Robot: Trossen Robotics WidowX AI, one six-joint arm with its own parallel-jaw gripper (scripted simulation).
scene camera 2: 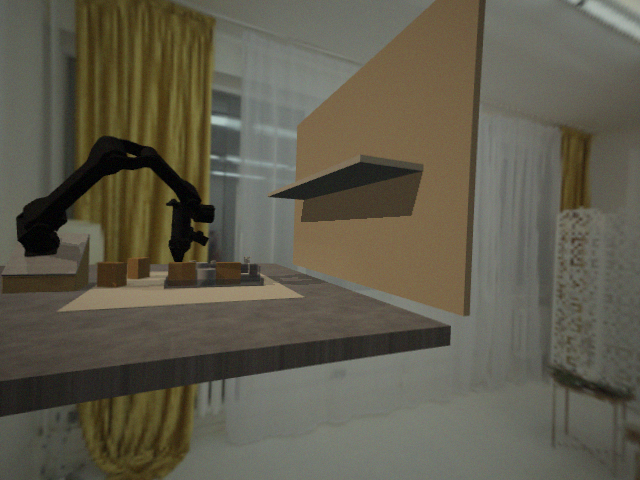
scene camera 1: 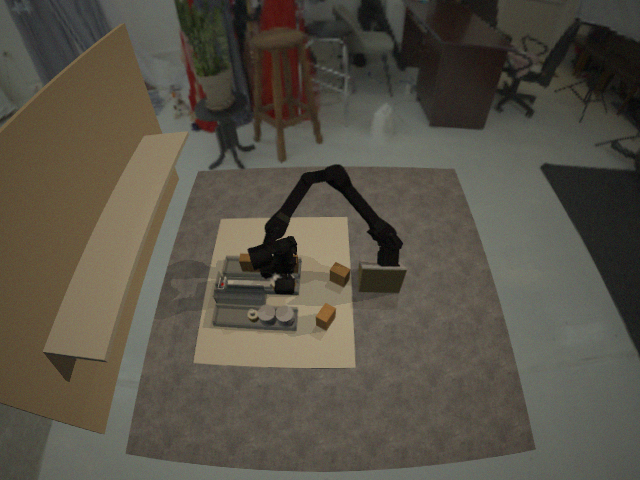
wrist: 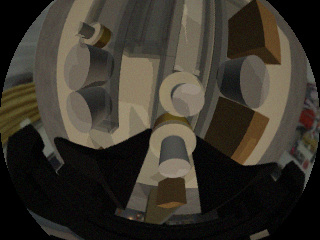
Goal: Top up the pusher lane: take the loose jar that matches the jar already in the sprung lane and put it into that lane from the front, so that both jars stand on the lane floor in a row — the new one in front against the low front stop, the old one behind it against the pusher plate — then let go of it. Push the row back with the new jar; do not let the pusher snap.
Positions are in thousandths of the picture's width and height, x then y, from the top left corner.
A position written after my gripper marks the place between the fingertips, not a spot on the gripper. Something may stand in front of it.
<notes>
I see my gripper (scene camera 2: 279, 557), a small pale jar (wrist: 298, 144), a grey lane rack (scene camera 1: 371, 614), a wall shelf (scene camera 1: 137, 670) and a beige mat (scene camera 1: 502, 503).
My gripper is seen too in scene camera 1 (scene camera 1: 452, 586) and in the wrist view (wrist: 539, 569). The wall shelf is seen too in scene camera 2 (scene camera 2: 565, 355). The beige mat also shows in scene camera 2 (scene camera 2: 229, 609).
</notes>
